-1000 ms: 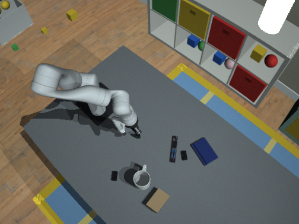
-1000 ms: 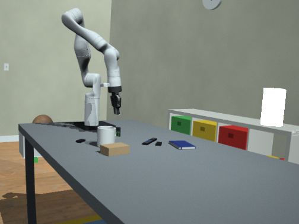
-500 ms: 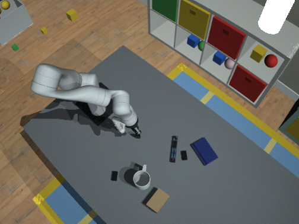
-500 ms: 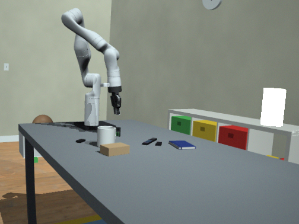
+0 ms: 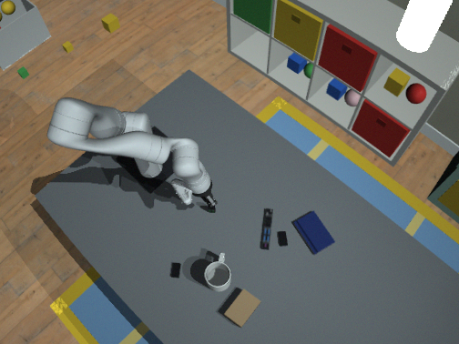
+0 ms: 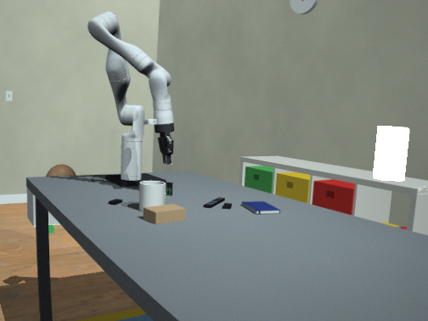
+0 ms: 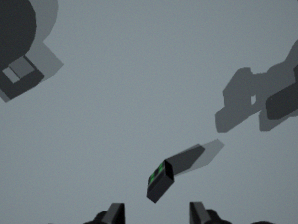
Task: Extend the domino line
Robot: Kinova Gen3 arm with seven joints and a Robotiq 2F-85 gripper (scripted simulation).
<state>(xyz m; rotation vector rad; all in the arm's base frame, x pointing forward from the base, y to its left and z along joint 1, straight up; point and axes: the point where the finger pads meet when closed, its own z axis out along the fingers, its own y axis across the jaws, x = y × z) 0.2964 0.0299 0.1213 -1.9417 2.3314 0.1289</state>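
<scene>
The dark domino is 10 mm to the left of my hand and 120 mm below it. Round my hand: white mug 200 mm ahead, 150 mm to the right, 100 mm below; cardboard box 330 mm ahead, 170 mm to the right, 120 mm below.
</scene>
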